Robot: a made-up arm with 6 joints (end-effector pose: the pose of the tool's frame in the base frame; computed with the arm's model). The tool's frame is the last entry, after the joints.
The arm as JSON. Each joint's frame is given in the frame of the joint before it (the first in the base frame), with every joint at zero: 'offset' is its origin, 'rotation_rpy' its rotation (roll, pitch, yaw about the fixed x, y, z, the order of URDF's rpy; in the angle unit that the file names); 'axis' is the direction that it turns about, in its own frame. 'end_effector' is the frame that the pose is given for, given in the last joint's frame.
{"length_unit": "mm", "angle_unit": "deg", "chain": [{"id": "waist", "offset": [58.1, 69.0, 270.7], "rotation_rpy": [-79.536, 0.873, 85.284], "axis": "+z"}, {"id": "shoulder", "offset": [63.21, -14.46, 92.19], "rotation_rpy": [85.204, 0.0, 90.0], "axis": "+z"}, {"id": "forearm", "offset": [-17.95, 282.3, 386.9], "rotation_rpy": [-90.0, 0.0, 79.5], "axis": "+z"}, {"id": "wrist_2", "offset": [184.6, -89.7, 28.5], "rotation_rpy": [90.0, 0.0, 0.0], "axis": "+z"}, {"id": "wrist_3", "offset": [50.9, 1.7, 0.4], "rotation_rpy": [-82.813, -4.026, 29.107], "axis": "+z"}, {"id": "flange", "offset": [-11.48, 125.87, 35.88], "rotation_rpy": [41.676, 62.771, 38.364], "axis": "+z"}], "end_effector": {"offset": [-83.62, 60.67, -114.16], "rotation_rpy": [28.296, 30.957, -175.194]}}
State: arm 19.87 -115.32 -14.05 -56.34 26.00 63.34
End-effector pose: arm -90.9 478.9 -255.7 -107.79 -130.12 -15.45
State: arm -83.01 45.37 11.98 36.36 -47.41 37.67
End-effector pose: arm -222.7 -220.3 694.1 33.98 39.75 75.60
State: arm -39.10 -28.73 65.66 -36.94 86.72 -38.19
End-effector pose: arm -421.1 603.2 550.7 32.19 -40.06 134.20
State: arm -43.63 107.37 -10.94 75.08 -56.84 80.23
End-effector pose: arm 203.2 88.1 864.4 -9.02 -91.35 -95.92
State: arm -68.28 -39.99 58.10 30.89 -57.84 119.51
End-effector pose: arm -300.8 368.1 465.5 -64.92 24.84 52.66
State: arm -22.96 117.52 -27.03 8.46 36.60 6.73
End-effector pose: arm 162.8 436.2 681.6 56.06 115.20 13.37
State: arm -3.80 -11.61 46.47 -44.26 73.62 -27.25
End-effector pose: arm -429.5 627.0 436.8 36.64 -23.32 119.91
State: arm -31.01 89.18 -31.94 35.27 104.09 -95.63
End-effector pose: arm -78.5 547.9 941.9 -72.29 -117.97 98.21
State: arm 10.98 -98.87 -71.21 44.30 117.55 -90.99
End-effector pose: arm 12.8 799.8 75.4 120.69 -5.46 81.52
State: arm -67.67 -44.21 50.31 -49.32 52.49 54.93
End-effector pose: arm -372.4 519.4 673.2 -73.29 -108.38 43.45
